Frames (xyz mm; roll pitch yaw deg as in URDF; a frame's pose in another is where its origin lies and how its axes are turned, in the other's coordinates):
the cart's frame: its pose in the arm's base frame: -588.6 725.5 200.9 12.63 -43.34 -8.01
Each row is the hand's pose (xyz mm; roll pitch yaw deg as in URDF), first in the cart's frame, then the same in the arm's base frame.
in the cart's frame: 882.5 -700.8 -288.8 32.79 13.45 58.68
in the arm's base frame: 256.2 -20.2 490.2 0.75 -18.30 57.15
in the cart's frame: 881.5 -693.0 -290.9 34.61 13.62 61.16
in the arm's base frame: 256.8 -12.1 489.2 1.38 -16.86 59.19
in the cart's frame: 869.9 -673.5 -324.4 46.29 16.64 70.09
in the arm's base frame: 271.4 12.4 460.6 9.47 -9.44 64.66
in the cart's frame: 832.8 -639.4 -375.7 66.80 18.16 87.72
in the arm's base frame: 279.9 56.2 404.2 23.95 2.54 76.61
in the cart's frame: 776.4 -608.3 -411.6 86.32 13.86 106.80
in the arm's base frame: 263.8 97.0 344.9 40.28 12.40 92.80
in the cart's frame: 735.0 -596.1 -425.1 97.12 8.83 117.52
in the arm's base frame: 243.1 114.9 308.9 51.79 16.44 104.09
